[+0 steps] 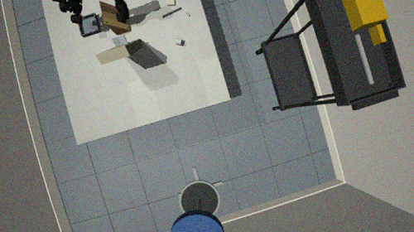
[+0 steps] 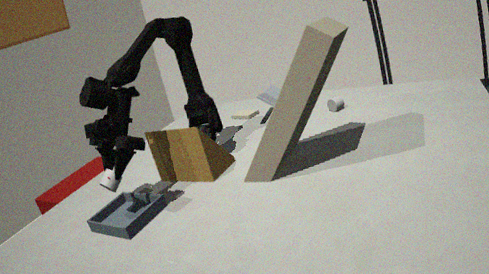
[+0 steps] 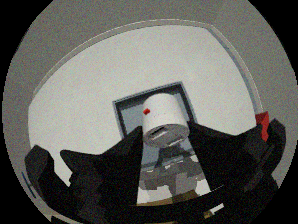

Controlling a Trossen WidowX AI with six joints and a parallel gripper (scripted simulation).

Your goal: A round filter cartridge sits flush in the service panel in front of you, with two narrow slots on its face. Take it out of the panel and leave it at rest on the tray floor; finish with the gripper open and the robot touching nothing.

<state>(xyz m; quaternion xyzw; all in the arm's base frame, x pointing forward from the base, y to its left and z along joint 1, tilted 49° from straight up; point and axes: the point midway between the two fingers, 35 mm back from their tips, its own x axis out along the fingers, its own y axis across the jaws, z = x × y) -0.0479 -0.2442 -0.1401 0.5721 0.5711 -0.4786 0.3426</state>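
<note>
The grey tray lies 100 mm below my gripper tip. Also, from my gripper tip: flat beige tile (700 mm to the left, 110 mm below, 30 mm behind); then white filter cartridge (right at my gripper tip); then beige service panel (370 mm ahead, 290 mm to the left, 60 mm above).
</note>
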